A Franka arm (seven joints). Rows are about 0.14 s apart.
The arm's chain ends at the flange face. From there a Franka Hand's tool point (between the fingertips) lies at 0.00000 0.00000 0.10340 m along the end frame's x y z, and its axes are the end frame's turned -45 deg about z.
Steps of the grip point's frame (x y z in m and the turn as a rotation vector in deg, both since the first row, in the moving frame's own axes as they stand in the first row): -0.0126, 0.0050, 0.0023, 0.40, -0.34, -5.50; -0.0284, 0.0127, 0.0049, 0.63, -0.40, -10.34; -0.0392, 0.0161, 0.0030, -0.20, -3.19, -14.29
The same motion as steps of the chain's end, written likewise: -0.0044, 0.0125, 0.0023, 0.04, -0.52, -5.50; -0.0098, 0.0292, 0.0049, 0.16, -0.73, -10.34; -0.0131, 0.0344, 0.0032, -2.40, -2.11, -14.29
